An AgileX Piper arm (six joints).
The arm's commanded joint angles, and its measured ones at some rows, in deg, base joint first. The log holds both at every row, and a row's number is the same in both.
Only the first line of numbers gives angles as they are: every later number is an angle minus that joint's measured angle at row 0.
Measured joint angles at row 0:
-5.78, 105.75, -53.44, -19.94, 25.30, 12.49
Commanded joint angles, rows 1 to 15:
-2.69, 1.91, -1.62, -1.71, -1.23, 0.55
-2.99, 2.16, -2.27, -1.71, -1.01, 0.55
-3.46, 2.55, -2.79, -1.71, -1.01, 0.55
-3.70, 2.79, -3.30, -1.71, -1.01, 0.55
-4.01, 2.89, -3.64, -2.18, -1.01, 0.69
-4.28, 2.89, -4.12, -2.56, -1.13, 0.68
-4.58, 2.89, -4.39, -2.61, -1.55, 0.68
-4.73, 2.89, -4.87, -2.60, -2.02, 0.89
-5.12, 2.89, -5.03, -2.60, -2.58, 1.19
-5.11, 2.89, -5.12, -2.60, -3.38, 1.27
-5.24, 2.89, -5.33, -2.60, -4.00, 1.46
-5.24, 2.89, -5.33, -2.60, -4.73, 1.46
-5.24, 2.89, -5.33, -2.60, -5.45, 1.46
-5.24, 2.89, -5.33, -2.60, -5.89, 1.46
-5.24, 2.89, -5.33, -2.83, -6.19, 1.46
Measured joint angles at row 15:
-5.06, 2.82, -4.92, -2.17, -3.91, 1.19
